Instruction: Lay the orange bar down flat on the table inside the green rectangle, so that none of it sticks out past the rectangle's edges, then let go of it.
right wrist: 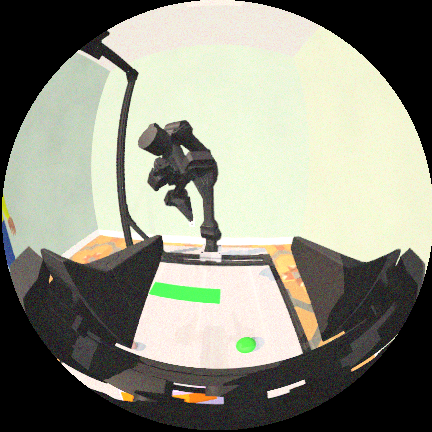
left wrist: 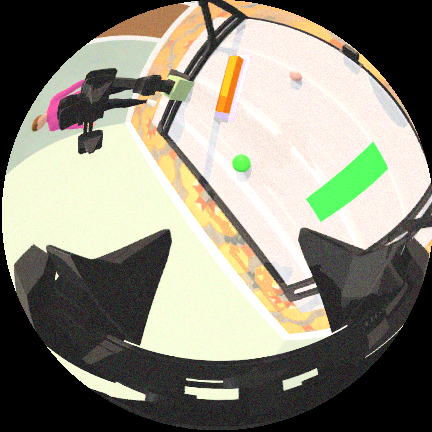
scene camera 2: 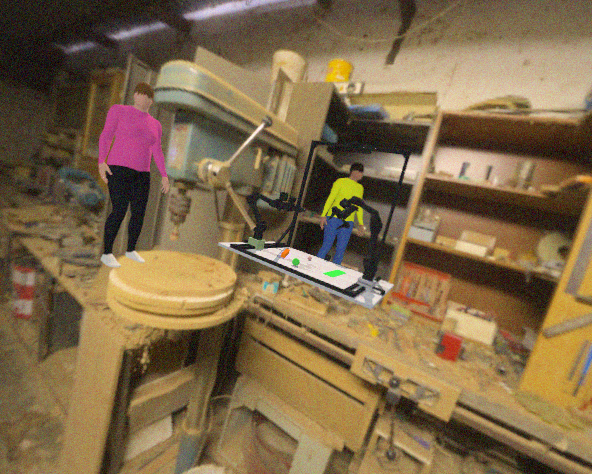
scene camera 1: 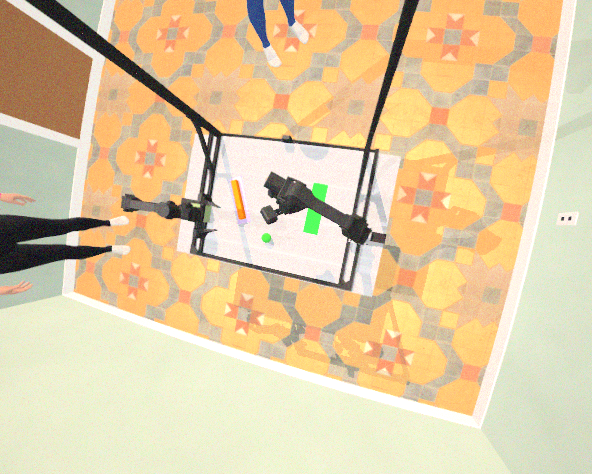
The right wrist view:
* left gripper: 198, 213
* right gripper: 229, 243
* green rectangle: 211, 295
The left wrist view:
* left gripper: 237, 235
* right gripper: 91, 128
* orange bar: 234, 63, on the table
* green rectangle: 363, 170
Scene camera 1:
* right gripper: 218, 219
